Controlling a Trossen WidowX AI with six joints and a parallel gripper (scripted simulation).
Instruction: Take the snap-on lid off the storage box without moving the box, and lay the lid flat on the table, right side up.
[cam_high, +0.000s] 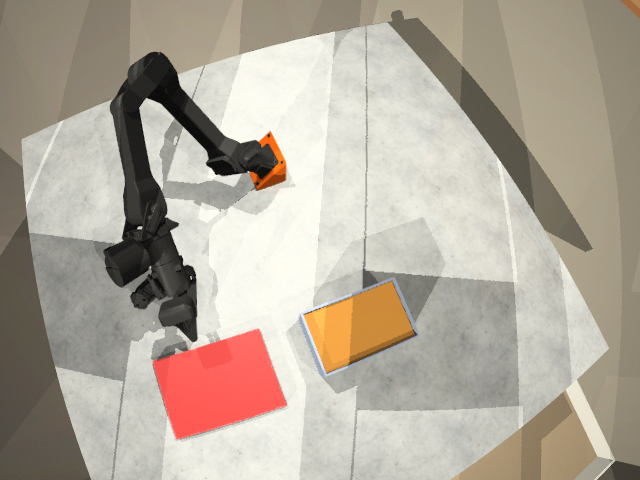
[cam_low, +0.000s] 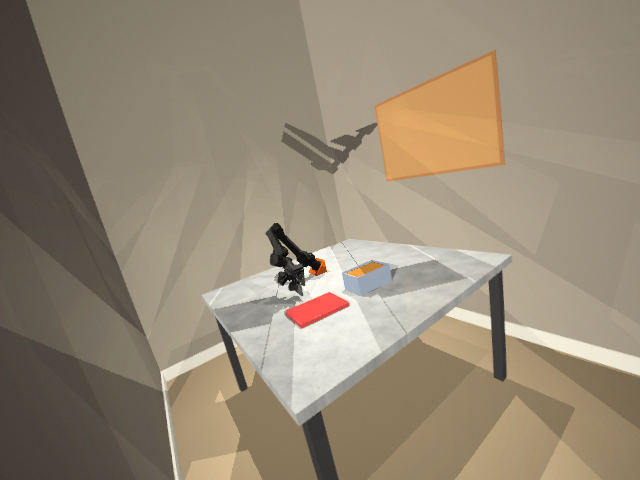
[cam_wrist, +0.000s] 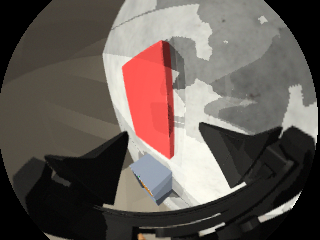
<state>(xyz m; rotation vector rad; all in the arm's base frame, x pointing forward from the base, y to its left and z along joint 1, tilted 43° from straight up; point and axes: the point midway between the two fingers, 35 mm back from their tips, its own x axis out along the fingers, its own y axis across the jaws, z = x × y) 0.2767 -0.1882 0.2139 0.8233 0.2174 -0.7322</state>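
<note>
The red lid is 12 cm ahead of my gripper tip, 1 cm to the right of it and 5 cm below it. Round my gripper tip: grey storage box: 14 cm ahead, 30 cm to the left, 2 cm below.
</note>
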